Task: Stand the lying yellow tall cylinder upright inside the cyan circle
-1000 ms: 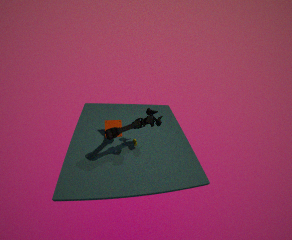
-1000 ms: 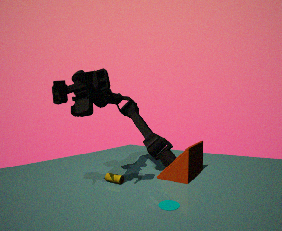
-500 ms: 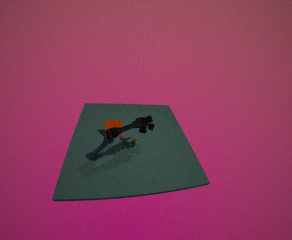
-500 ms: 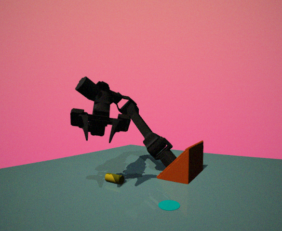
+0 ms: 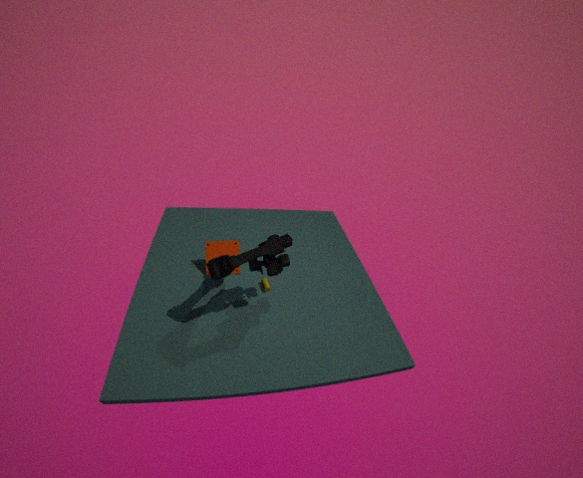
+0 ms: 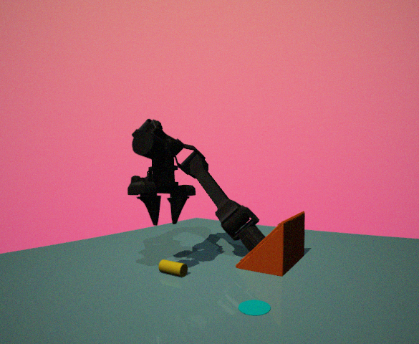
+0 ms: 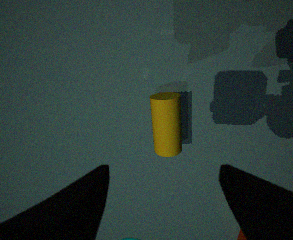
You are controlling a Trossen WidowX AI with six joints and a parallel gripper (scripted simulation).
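Now: the yellow cylinder 110 mm below my gripper tip and 20 mm to the left of it. The rest, counted from my gripper tip: cyan circle 270 mm to the left, 120 mm below, 40 mm ahead.
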